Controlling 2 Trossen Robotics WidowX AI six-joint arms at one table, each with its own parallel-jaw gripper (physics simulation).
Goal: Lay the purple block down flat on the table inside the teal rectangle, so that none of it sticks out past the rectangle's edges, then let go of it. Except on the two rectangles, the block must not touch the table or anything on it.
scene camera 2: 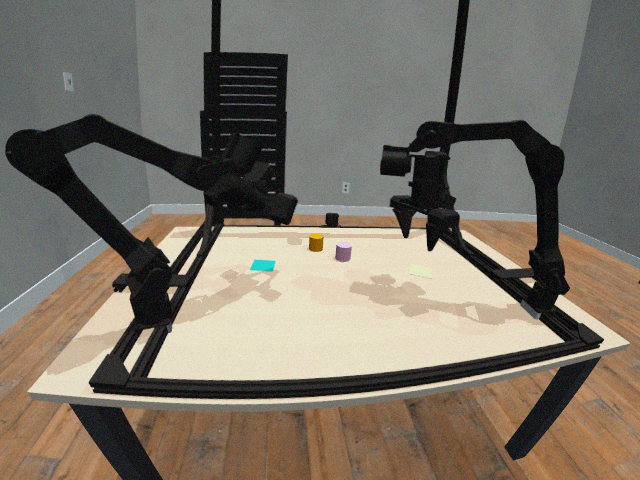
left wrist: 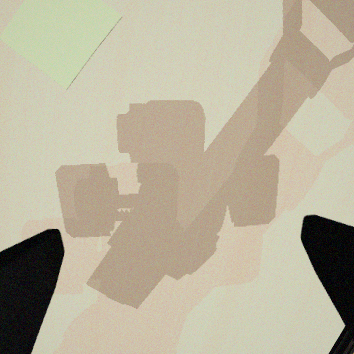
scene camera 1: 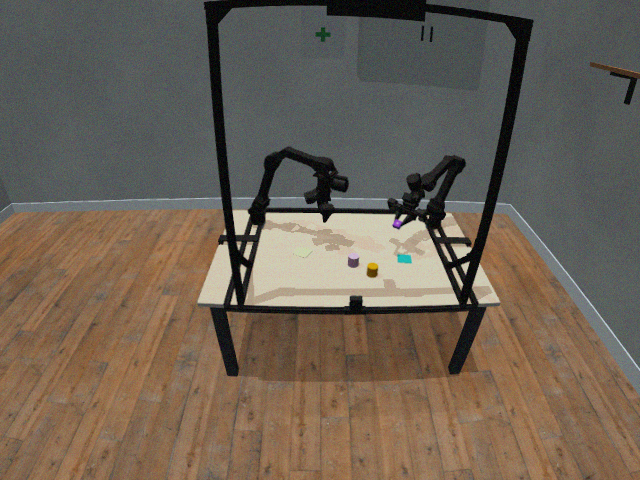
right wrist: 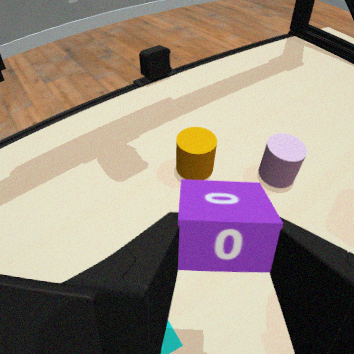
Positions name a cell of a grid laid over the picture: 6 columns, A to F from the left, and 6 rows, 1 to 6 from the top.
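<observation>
My left gripper (scene camera 2: D4), which the left wrist view shows too (left wrist: D4), is open and holds nothing. With my right gripper (scene camera 2: C3), (scene camera 1: D3), (right wrist: D4) I am carrying a purple block (right wrist: D4), and the block touches nothing else. Scene camera 2 does not show the block, since it is hidden by my right gripper. In the left wrist view the block is out of frame.
</observation>
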